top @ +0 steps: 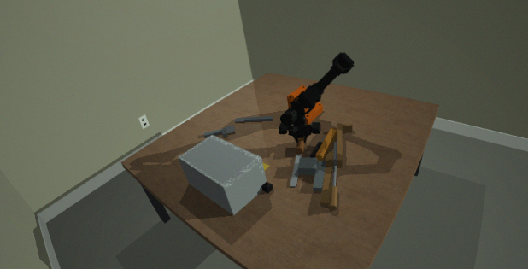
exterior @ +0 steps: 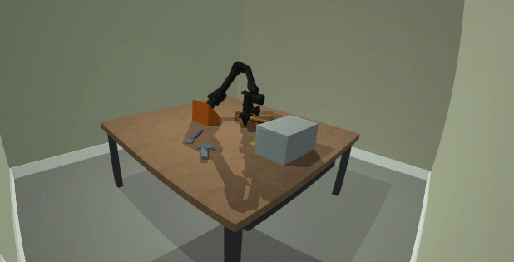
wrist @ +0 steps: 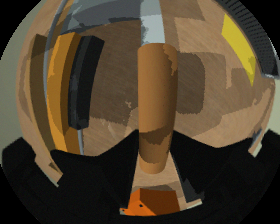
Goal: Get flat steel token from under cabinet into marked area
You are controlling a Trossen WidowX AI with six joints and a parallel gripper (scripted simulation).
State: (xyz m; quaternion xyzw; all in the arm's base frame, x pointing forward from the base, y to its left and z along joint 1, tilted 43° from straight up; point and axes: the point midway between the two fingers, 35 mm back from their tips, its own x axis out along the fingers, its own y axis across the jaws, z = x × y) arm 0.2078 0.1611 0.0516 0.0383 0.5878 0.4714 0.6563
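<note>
The orange bar is 6 cm behind my gripper tip and 11 cm to the left of it. Also, from my gripper tip: grey block: 11 cm ahead, 14 cm to the left, 1 cm above; wooden stick: 10 cm ahead, 23 cm to the left; grey t-piece: 16 cm ahead, 43 cm to the right.
</note>
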